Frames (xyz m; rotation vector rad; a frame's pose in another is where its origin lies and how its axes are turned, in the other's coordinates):
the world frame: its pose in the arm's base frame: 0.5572 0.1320 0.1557 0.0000 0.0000 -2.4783
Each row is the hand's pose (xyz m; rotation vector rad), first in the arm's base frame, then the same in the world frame.
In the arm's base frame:
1: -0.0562 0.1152 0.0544 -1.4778 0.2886 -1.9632
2: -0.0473 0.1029 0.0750 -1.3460 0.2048 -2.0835
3: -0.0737 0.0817 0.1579 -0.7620 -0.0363 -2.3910
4: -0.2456 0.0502 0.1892 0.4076 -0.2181 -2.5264
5: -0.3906 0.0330 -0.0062 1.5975 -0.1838 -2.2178
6: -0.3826 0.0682 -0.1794 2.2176 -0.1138 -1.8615
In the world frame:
1: 0.4937 -0.3644 -0.1013 -0.6142 -1.0615 0.1399
2: 0.4942 -0.3493 -0.0807 -0.5058 -0.9653 0.0945
3: 0.5281 -0.3488 0.0022 -0.1643 -0.5627 -0.0022
4: 0.6829 -0.4298 0.0335 0.2545 0.2361 -0.0802
5: 0.8078 -0.5056 -0.1619 0.5295 1.1068 -0.1481
6: 0.7798 -0.5284 -0.3351 0.6476 1.6077 -0.2109

